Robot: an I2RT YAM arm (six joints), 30 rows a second.
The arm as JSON. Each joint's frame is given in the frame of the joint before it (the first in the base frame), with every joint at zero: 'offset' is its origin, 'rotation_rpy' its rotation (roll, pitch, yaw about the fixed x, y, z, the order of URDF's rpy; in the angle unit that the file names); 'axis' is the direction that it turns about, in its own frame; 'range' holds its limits. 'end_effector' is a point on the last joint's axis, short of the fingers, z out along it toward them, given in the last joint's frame.
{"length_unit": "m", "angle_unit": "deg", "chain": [
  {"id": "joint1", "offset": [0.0, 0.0, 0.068], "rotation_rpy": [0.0, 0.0, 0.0], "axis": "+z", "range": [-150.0, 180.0]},
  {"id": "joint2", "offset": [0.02, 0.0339, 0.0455], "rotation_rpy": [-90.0, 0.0, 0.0], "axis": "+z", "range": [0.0, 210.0]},
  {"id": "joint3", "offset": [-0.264, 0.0, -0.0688], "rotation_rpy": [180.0, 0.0, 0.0], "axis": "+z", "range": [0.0, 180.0]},
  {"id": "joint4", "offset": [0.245, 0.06, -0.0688], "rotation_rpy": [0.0, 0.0, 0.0], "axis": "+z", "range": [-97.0, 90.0]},
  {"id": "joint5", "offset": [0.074, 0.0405, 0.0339], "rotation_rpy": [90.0, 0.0, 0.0], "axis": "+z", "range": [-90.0, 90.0]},
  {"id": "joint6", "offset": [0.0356, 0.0, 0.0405], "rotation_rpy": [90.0, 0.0, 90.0], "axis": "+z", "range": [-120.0, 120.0]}
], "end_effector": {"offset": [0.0, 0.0, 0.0], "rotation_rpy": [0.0, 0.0, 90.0]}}
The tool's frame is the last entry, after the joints.
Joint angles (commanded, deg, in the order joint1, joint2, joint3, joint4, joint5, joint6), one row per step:
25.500, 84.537, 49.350, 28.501, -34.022, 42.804
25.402, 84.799, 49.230, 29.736, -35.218, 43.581
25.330, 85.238, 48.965, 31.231, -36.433, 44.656
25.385, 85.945, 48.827, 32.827, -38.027, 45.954
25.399, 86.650, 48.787, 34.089, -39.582, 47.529
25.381, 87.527, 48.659, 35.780, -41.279, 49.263
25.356, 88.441, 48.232, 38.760, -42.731, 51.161
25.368, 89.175, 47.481, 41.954, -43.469, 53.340
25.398, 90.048, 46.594, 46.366, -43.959, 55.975
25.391, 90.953, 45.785, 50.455, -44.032, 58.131
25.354, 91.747, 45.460, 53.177, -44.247, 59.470
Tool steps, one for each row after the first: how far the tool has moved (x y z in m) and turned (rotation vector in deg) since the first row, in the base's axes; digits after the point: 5 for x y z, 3 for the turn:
0.00031, 0.00020, 0.00012, 0.869, -0.042, 1.021
0.00074, 0.00061, -0.00112, 1.829, 0.232, 2.074
0.00143, 0.00217, -0.00291, 2.868, 0.766, 3.627
0.00232, 0.00351, -0.00474, 3.893, 1.768, 5.087
0.00346, 0.00482, -0.00731, 5.007, 2.778, 6.667
0.00428, 0.00579, -0.00958, 6.474, 3.047, 8.060
0.00420, 0.00621, -0.01234, 8.026, 3.466, 8.808
0.00398, 0.00654, -0.01449, 10.074, 3.408, 9.440
0.00399, 0.00654, -0.01691, 11.822, 3.149, 9.684
0.00466, 0.00671, -0.01842, 12.925, 2.878, 10.017

